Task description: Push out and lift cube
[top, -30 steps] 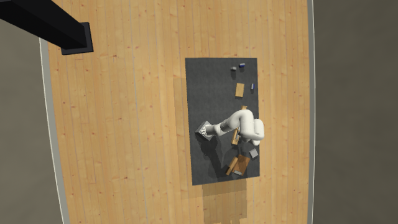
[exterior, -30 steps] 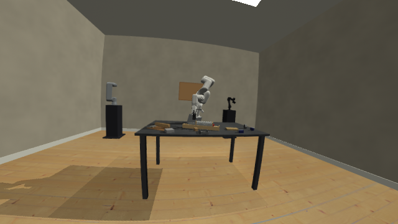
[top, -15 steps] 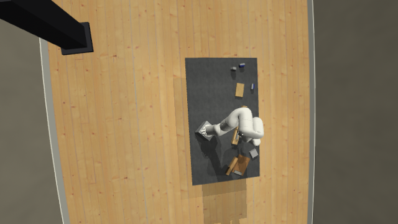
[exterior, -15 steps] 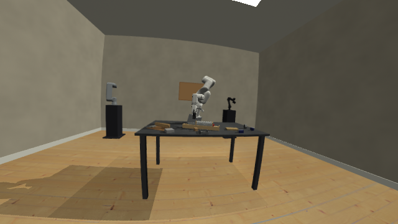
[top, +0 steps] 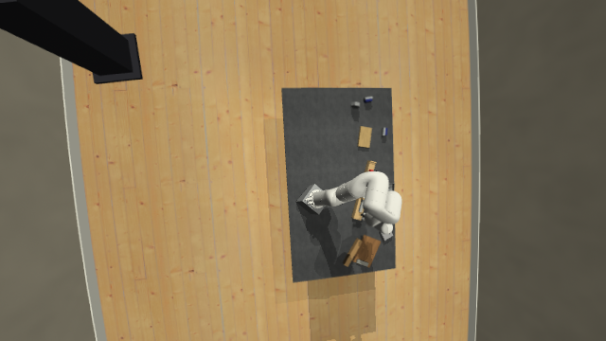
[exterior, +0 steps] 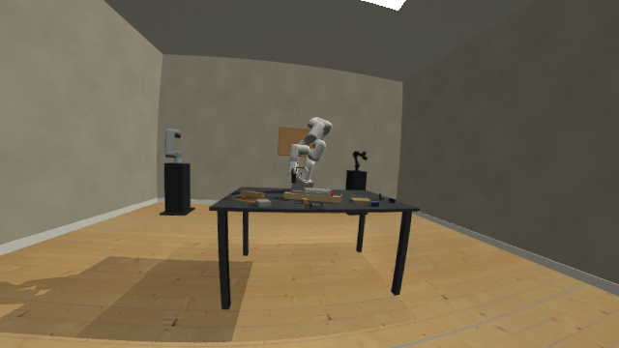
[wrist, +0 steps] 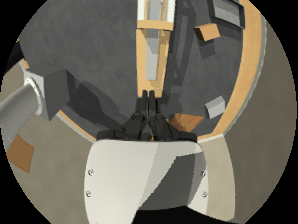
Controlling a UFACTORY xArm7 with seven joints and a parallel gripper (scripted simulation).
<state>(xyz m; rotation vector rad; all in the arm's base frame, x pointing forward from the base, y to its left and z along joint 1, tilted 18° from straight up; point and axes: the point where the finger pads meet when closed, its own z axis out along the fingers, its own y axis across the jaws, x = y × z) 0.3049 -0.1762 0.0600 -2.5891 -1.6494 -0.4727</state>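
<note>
Right now my hand is 13 cm short of the red cube, 28 cm to the right of it and 9 cm above it. Round my hand: small wooden block (16 cm ahead, 6 cm to the left, 13 cm below); then wooden channel (8 cm ahead, 18 cm to the left, 9 cm below); then grey tray (26 cm ahead, 13 cm to the left, 14 cm below).
</note>
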